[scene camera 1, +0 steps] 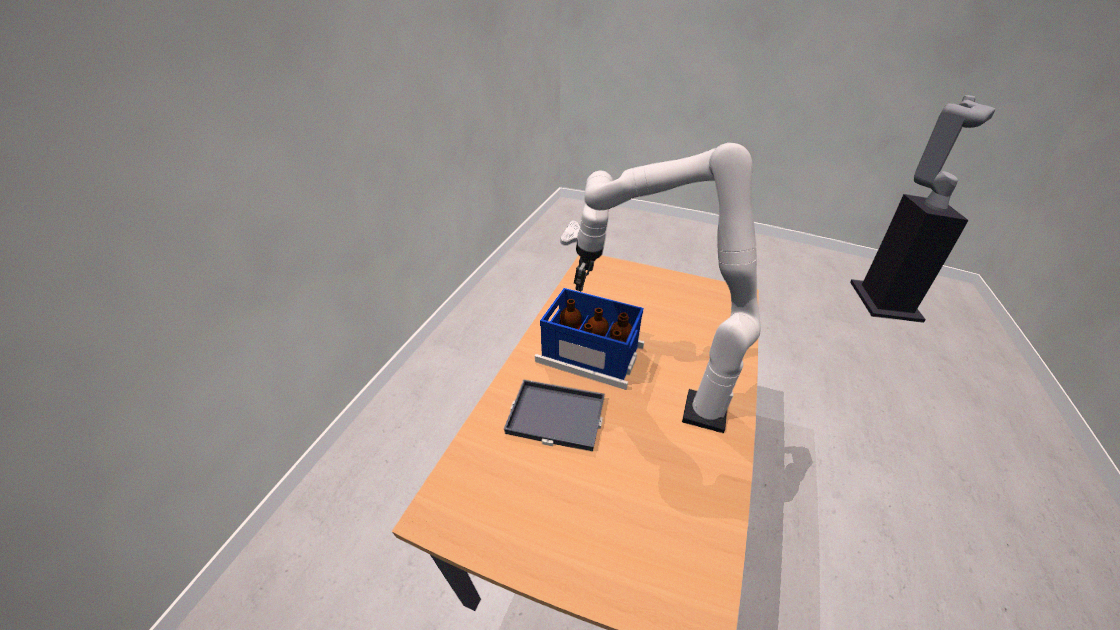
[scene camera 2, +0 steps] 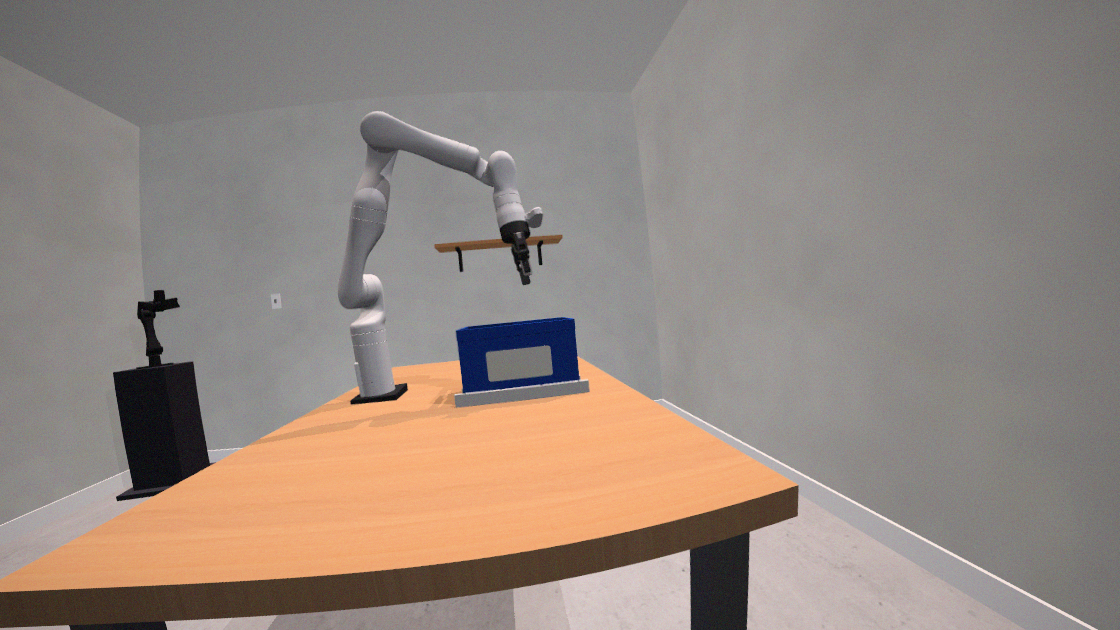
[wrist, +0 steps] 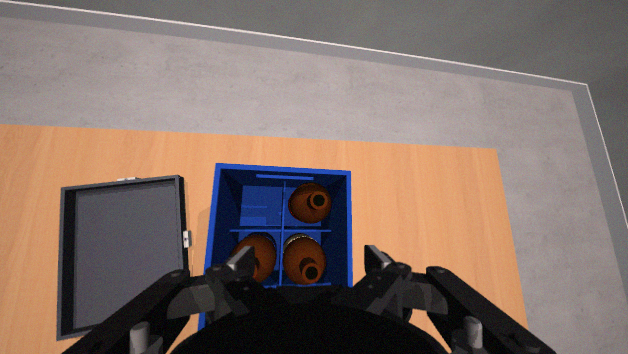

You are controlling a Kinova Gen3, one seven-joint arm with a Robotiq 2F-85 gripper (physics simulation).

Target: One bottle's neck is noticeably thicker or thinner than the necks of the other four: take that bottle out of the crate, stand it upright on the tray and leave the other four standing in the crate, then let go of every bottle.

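Frame: origin at the arm's base, x ahead, y left, z up, level; millimetres.
Seen in the pictures: gripper, between the fingertips: (scene camera 1: pixel 584 279) (scene camera 2: pixel 527 280) (wrist: pixel 309 257); arm's base, origin of its link: (scene camera 1: pixel 707 407) (scene camera 2: pixel 378 391).
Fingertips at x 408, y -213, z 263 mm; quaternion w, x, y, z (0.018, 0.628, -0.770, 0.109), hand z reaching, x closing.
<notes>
Pixels of each thing's top centre, then the offset from my fingertips to it. "*": a spot on its surface instead.
- blue crate, centre of its top: (wrist: pixel 282 272) (scene camera 2: pixel 515 323) (scene camera 1: pixel 593 314) dz -105, dx -36, dy +26 mm
- grey tray, a spot on its surface: (wrist: pixel 125 250) (scene camera 1: pixel 556 417) * dz -275, dx +32, dy +305 mm
The blue crate (scene camera 1: pixel 550 343) (scene camera 2: pixel 474 369) (wrist: pixel 284 168) stands on the table. Several brown bottles stand in it, among them ones at the back left (scene camera 1: pixel 570 316) (wrist: pixel 302 210), back middle (scene camera 1: pixel 599 322) (wrist: pixel 299 255) and back right (scene camera 1: pixel 623 323) in scene camera 1. The compartment at the upper left of the wrist view is empty. I cannot tell which neck differs. The grey tray (scene camera 1: pixel 554 415) (wrist: pixel 125 250) is empty and does not show in scene camera 2. My gripper (scene camera 1: pixel 579 287) (scene camera 2: pixel 525 281) (wrist: pixel 309 257) is open and empty, above the crate and clear of the bottles. The wrist view hides the crate's lower part.
White rails (scene camera 1: pixel 579 372) (scene camera 2: pixel 523 394) lie along the crate's base. The arm's black base plate (scene camera 1: pixel 693 419) (scene camera 2: pixel 399 391) stands at the table's side. Another arm stands on a black pedestal (scene camera 1: pixel 908 258) (scene camera 2: pixel 156 423) off the table. A wall shelf (scene camera 2: pixel 469 246) shows in scene camera 2.
</notes>
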